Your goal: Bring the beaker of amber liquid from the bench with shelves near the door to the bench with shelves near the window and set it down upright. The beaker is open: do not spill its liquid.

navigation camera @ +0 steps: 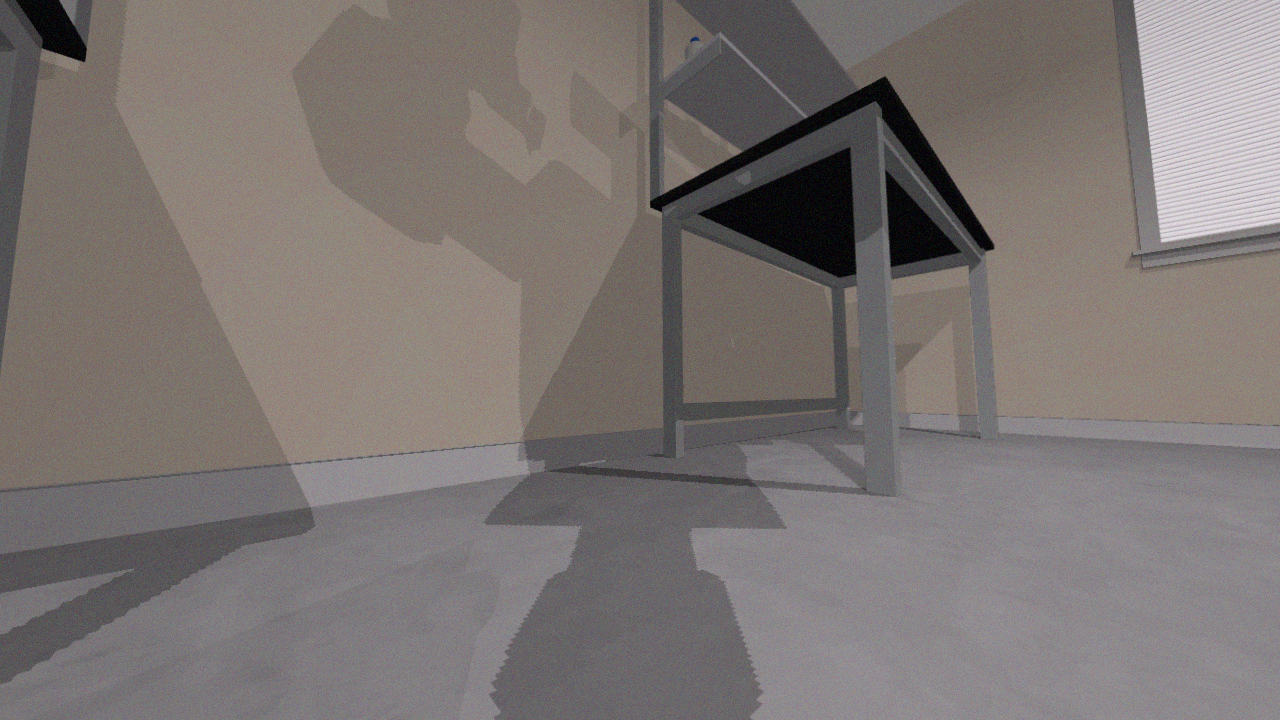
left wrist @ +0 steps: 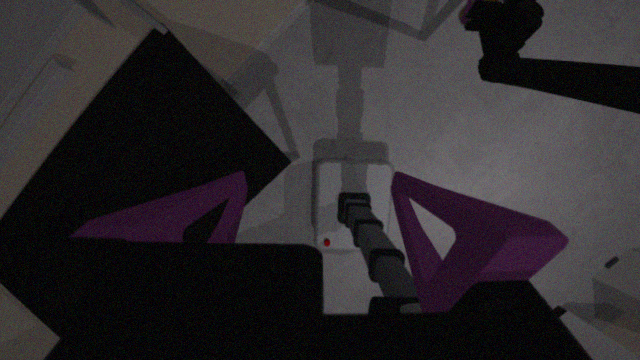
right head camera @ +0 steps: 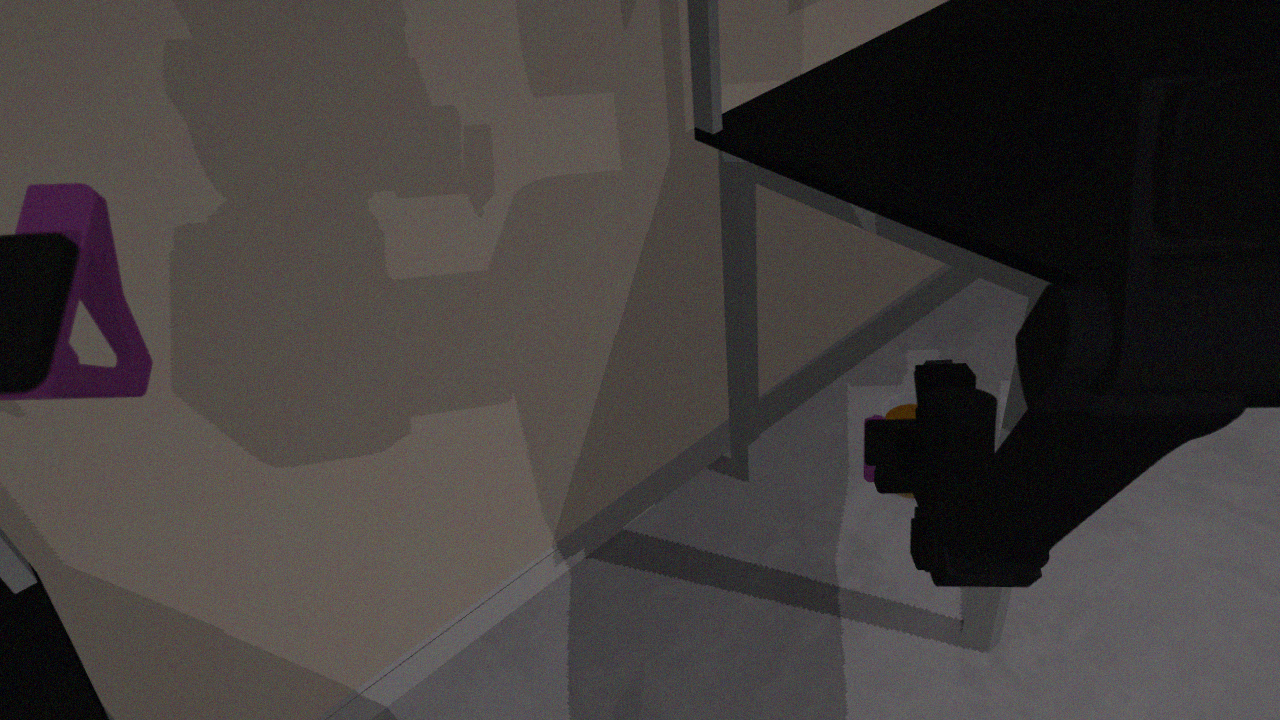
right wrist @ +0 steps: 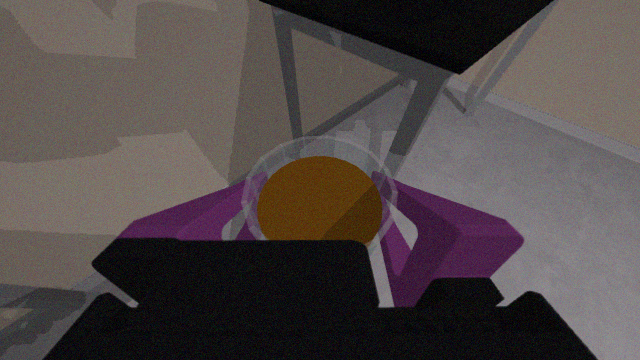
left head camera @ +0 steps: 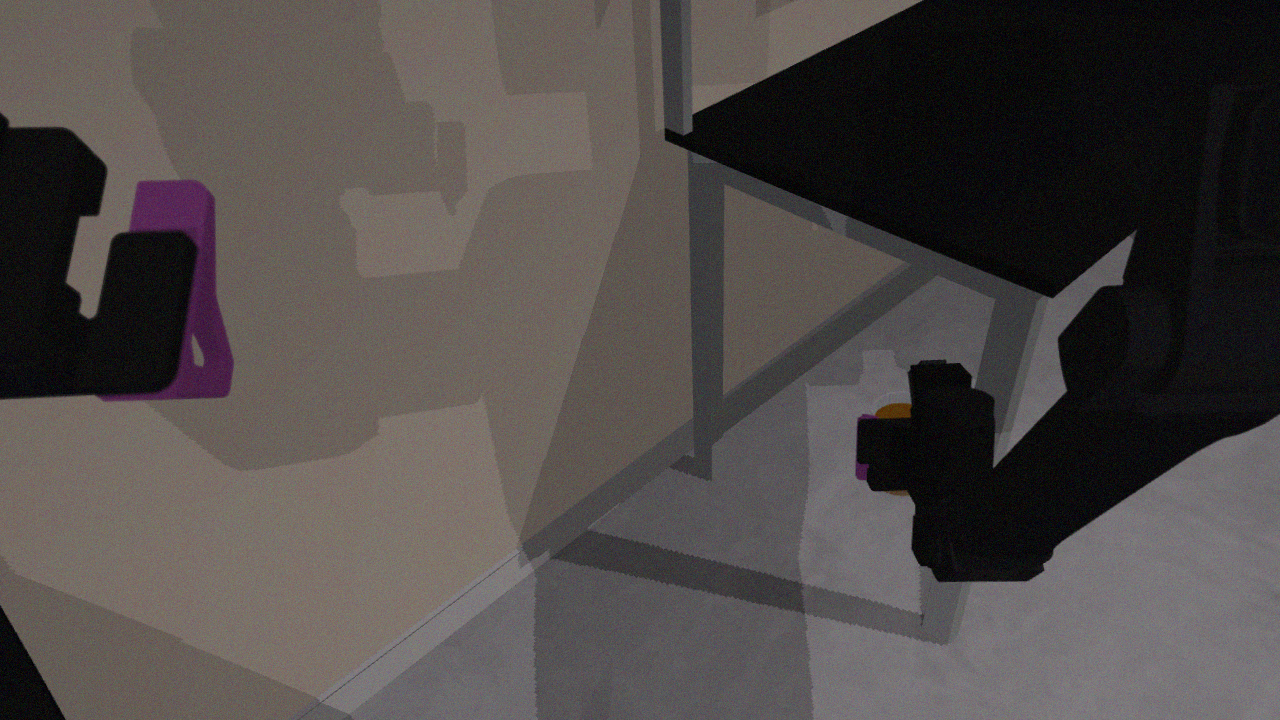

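The beaker of amber liquid (left head camera: 893,411) (right head camera: 900,412) (right wrist: 320,200) is upright, with its liquid surface visible inside the clear rim in the right wrist view. My right gripper (left head camera: 862,447) (right head camera: 870,449) (right wrist: 319,179) is shut on it, holding it in the air over the floor. My left gripper (left wrist: 319,179) is open and empty, off to the left in the head views. The bench near the window (left head camera: 859,134) (right head camera: 886,134) (right wrist: 410,30) (navigation camera: 875,188) has a black top and grey legs; in the head views it stands beyond and above the held beaker.
A white-grey shelf (navigation camera: 707,67) with a blue-capped bottle (navigation camera: 693,47) hangs above that bench. The window (navigation camera: 1208,125) is at the right. Another black-topped bench (left head camera: 22,671) (right head camera: 53,667) (left wrist: 150,125) (navigation camera: 64,31) is at the left. A wall (navigation camera: 384,313) runs between the benches.
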